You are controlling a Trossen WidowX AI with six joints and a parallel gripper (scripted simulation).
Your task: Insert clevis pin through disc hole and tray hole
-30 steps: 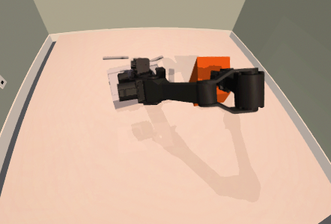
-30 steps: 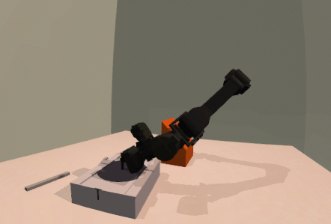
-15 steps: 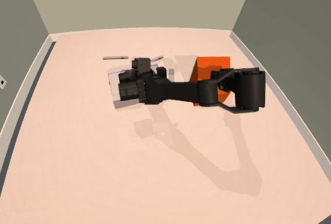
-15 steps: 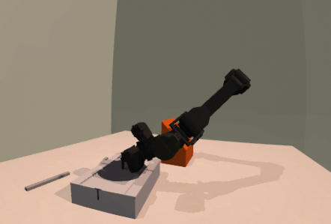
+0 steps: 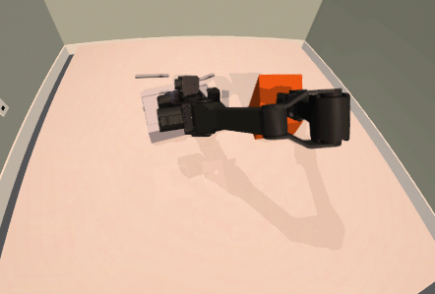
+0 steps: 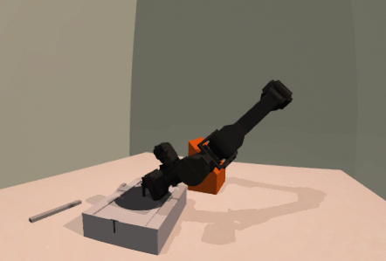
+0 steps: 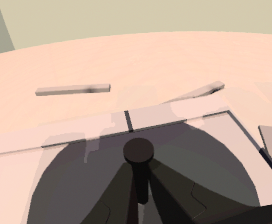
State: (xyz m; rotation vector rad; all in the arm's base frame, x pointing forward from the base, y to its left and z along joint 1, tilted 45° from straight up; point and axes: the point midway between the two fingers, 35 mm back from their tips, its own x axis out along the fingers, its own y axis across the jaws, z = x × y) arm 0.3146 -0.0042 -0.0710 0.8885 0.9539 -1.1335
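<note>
My gripper tip is now 10 mm above the steel clevis pin. The rest, counted from my gripper tip: steel tray (50 mm below, 20 mm ahead, 10 mm to the left); thin grey bar (210 mm to the right, 140 mm ahead, 80 mm below); dark flat disc (30 mm below).
</note>
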